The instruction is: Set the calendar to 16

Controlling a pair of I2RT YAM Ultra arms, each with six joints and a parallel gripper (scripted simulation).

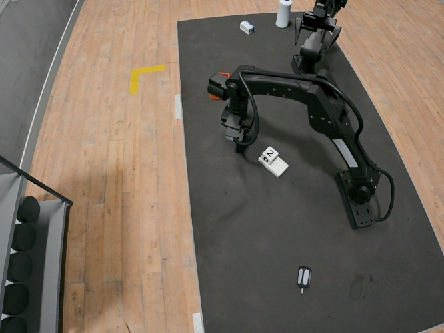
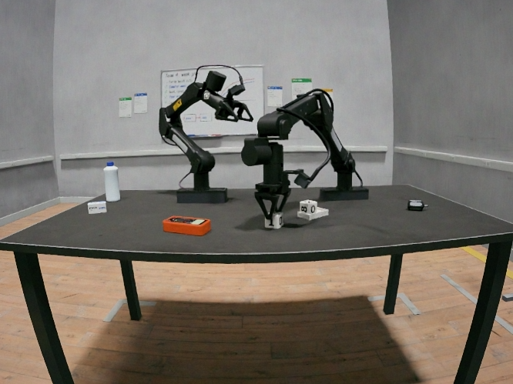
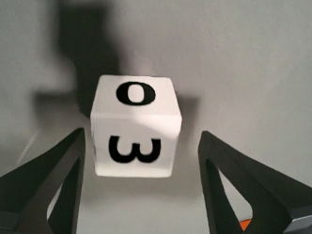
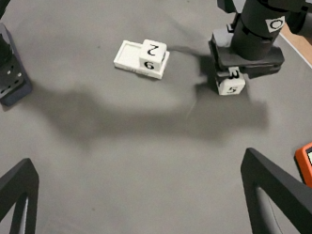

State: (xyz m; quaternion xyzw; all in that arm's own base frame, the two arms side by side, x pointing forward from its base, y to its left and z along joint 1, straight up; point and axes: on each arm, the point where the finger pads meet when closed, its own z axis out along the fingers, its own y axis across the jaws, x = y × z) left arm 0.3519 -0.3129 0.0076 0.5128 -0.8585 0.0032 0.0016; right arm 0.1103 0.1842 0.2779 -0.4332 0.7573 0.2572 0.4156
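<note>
Now: the white tray 14 cm to the left of my left hand, 11 cm behind it and 3 cm below it. Round my left hand: white bottle (68 cm to the right, 37 cm behind, 4 cm above).
</note>
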